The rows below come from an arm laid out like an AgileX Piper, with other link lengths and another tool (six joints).
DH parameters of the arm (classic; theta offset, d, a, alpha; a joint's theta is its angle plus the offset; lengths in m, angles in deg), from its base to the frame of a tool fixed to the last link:
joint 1: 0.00 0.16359 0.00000 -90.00
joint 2: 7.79 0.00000 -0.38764 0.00
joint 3: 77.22 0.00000 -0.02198 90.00
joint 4: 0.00 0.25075 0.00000 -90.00
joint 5: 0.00 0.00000 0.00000 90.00
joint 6: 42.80 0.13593 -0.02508 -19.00
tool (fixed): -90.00 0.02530 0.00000 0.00
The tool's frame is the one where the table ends.
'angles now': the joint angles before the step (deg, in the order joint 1, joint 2, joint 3, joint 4, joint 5, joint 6). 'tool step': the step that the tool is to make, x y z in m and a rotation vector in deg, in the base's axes. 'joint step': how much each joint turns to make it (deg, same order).
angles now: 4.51, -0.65, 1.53, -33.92, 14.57, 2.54
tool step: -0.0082, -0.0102, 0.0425, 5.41, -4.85, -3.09
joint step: 0.01, -0.01, -7.00, -2.44, 3.58, 7.29
